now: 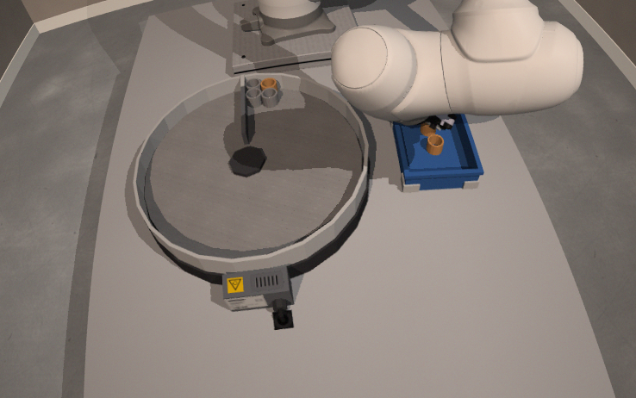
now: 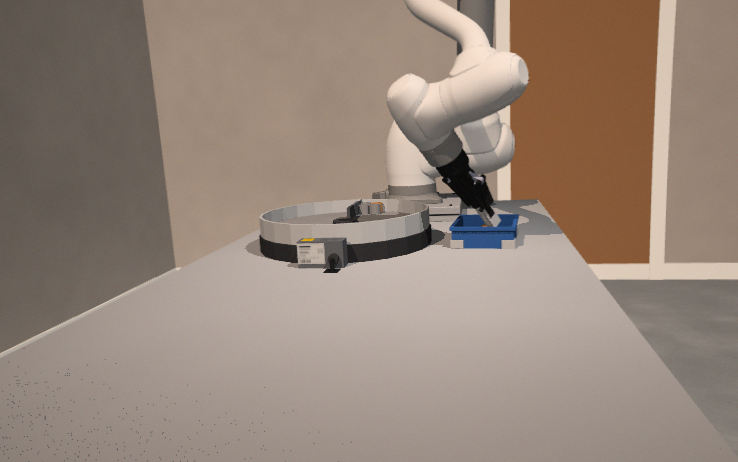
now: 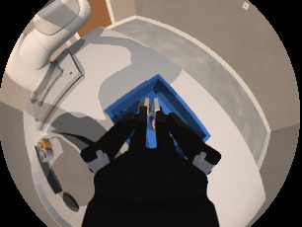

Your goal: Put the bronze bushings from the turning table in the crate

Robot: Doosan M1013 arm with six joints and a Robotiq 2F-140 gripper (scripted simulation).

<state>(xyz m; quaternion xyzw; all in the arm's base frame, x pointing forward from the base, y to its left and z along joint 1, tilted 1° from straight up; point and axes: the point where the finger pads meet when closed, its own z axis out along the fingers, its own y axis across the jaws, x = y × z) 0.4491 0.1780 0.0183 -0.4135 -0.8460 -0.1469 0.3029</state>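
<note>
Right now the blue crate is 30 mm below my hand, 30 mm ahead of it and 10 mm to the right of it.
</note>
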